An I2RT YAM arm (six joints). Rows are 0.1 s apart.
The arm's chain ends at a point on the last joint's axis. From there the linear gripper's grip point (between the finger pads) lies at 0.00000 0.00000 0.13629 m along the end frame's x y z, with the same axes.
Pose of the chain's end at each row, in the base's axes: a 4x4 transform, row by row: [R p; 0 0 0 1], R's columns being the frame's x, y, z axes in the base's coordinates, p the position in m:
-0.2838 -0.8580 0.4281 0.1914; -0.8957 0.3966 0.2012 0.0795; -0.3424 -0.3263 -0.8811 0.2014; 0 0 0 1
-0.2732 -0.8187 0.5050 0.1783; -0.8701 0.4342 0.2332 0.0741; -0.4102 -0.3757 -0.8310 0.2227; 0 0 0 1
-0.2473 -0.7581 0.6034 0.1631; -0.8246 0.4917 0.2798 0.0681; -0.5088 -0.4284 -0.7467 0.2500; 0 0 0 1
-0.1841 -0.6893 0.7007 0.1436; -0.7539 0.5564 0.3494 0.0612; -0.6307 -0.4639 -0.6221 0.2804; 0 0 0 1
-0.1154 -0.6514 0.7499 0.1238; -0.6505 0.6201 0.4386 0.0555; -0.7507 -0.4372 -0.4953 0.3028; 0 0 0 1
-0.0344 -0.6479 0.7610 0.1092; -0.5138 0.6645 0.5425 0.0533; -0.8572 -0.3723 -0.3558 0.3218; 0 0 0 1
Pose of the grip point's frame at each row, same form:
-0.2838 -0.8580 0.4281 0.2497; -0.8957 0.3966 0.2012 0.1069; -0.3424 -0.3263 -0.8811 0.0813; 0 0 0 1
-0.2732 -0.8187 0.5050 0.2471; -0.8701 0.4342 0.2332 0.1059; -0.4102 -0.3757 -0.8310 0.1094; 0 0 0 1
-0.2473 -0.7581 0.6034 0.2453; -0.8246 0.4917 0.2798 0.1062; -0.5088 -0.4284 -0.7467 0.1482; 0 0 0 1
-0.1841 -0.6893 0.7007 0.2391; -0.7539 0.5564 0.3494 0.1088; -0.6307 -0.4639 -0.6221 0.1956; 0 0 0 1
-0.1154 -0.6514 0.7499 0.2260; -0.6505 0.6201 0.4386 0.1153; -0.7507 -0.4372 -0.4953 0.2353; 0 0 0 1
-0.0344 -0.6479 0.7610 0.2129; -0.5138 0.6645 0.5425 0.1272; -0.8572 -0.3723 -0.3558 0.2733; 0 0 0 1

